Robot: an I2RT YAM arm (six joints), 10 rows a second.
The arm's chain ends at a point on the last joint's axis. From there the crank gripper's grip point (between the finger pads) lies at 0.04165 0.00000 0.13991 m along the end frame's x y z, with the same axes.
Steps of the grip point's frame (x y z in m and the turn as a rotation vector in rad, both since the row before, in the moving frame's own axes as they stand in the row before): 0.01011 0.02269 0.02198 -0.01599 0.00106 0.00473; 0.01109 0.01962 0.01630 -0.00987 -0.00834 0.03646; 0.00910 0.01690 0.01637 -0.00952 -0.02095 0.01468; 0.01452 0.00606 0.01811 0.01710 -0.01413 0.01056; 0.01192 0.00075 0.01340 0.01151 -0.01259 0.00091; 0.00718 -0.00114 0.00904 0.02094 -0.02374 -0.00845; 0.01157 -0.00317 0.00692 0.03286 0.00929 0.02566
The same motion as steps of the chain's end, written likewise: 0.00997 0.02026 0.02204 -0.01599 0.00106 0.00473; 0.01231 0.01674 0.01597 -0.00987 -0.00834 0.03646; 0.01205 0.01497 0.01554 -0.00952 -0.02095 0.01468; 0.01649 0.00803 0.01755 0.01710 -0.01413 0.01056; 0.01368 0.00233 0.01290 0.01151 -0.01259 0.00091; 0.01053 0.00214 0.00813 0.02094 -0.02374 -0.00845; 0.01023 0.00033 0.00737 0.03286 0.00929 0.02566
